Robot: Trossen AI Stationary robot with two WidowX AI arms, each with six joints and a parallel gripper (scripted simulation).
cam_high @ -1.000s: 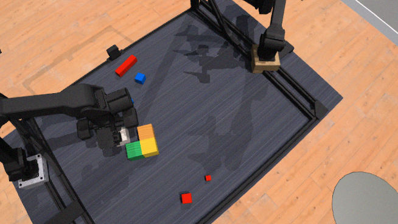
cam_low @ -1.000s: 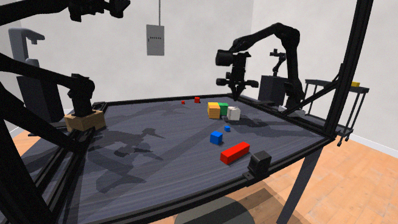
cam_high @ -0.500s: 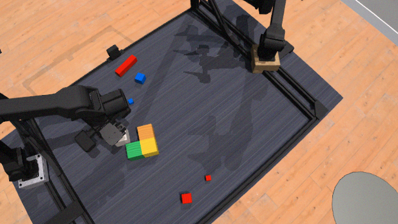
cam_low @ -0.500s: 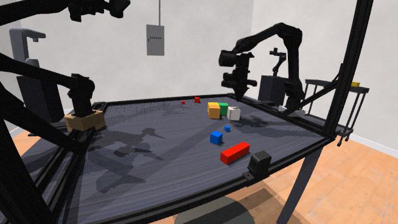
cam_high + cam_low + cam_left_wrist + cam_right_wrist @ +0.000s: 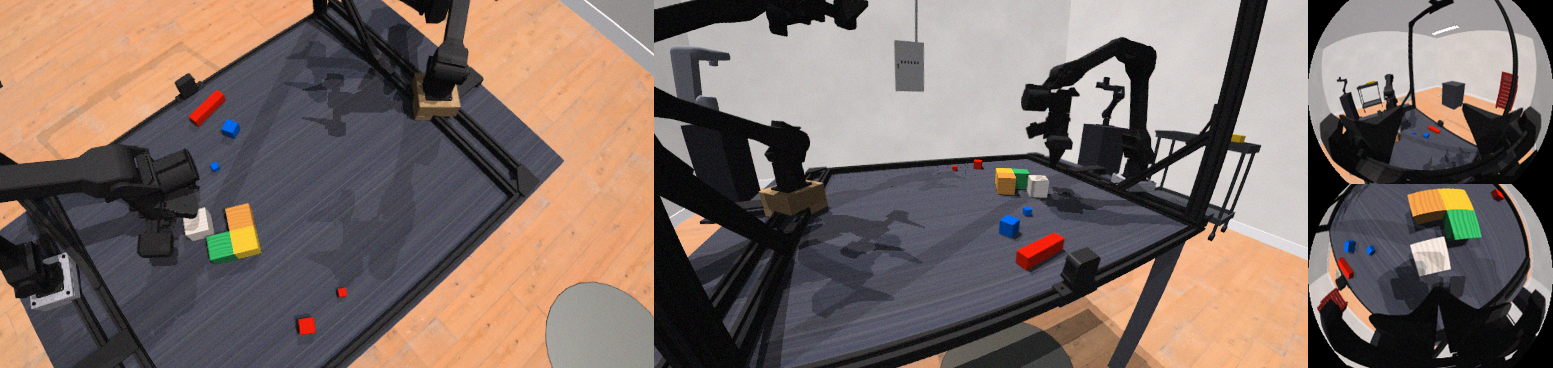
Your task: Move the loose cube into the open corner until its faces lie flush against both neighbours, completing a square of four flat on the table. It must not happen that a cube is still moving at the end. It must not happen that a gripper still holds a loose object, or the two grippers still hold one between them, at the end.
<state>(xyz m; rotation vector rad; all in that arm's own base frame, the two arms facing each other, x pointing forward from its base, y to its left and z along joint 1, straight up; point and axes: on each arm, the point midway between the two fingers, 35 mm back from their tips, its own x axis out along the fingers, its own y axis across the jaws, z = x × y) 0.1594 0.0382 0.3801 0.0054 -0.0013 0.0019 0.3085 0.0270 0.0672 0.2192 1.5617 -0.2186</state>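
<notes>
Right now the white cube is 1 cm ahead of my right hand, 4 cm to the left of it and 9 cm below it. From my right hand the other things lie so: green cube: 8 cm ahead, 6 cm to the left, 9 cm below; orange cube: 4 cm ahead, 12 cm to the left, 9 cm below; yellow cube: 9 cm ahead, 11 cm to the left, 9 cm below.
</notes>
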